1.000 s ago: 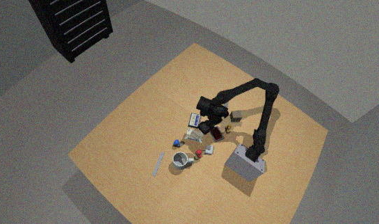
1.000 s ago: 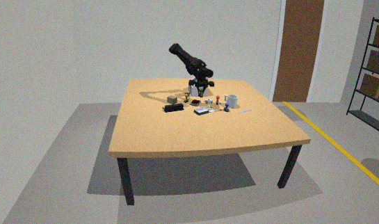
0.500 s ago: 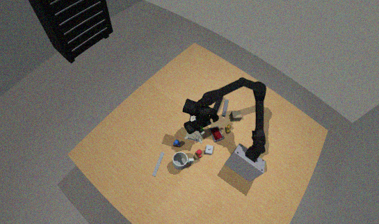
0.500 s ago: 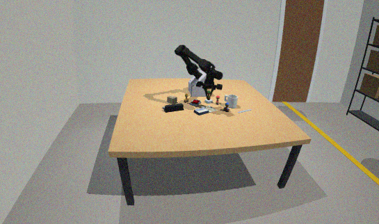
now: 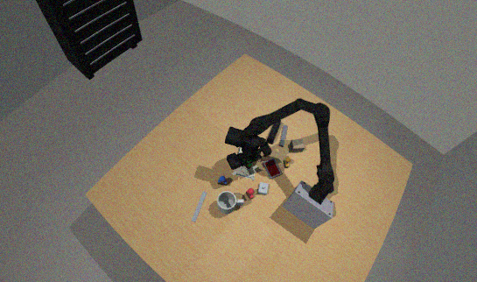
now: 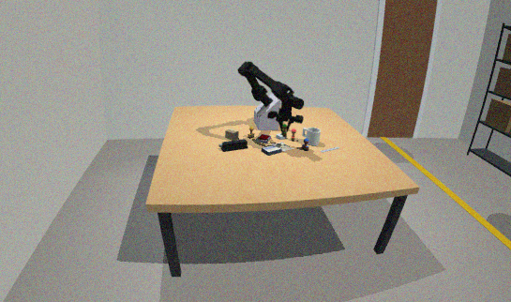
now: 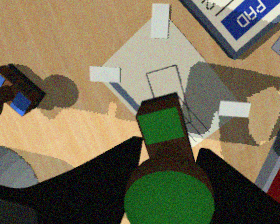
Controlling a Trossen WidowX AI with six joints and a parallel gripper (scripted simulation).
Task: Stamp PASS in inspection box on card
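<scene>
My gripper tip is 90 mm above the white card. From my gripper tip the other things lie so: red stamp: 90 mm to the left, 90 mm behind, 70 mm below; green-knobbed stamp: right at my gripper tip; blue stamp pad tin: 80 mm to the right, 70 mm below, 60 mm ahead.
</scene>
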